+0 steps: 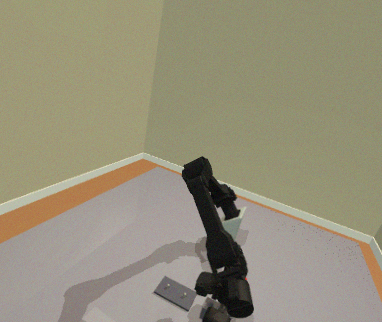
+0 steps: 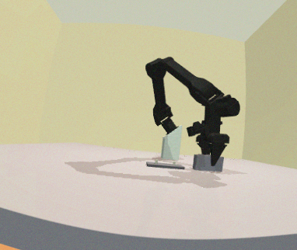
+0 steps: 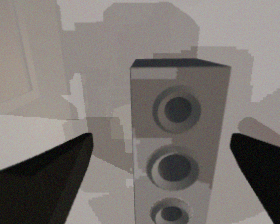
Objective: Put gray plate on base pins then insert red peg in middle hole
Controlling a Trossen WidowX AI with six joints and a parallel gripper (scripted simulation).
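Right now the gray plate is 2 cm above my gripper tip. Also, from my gripper tip: pin base (14 cm to the right, 3 cm behind, 1 cm below); red peg (12 cm behind, 5 cm to the left, 2 cm above).
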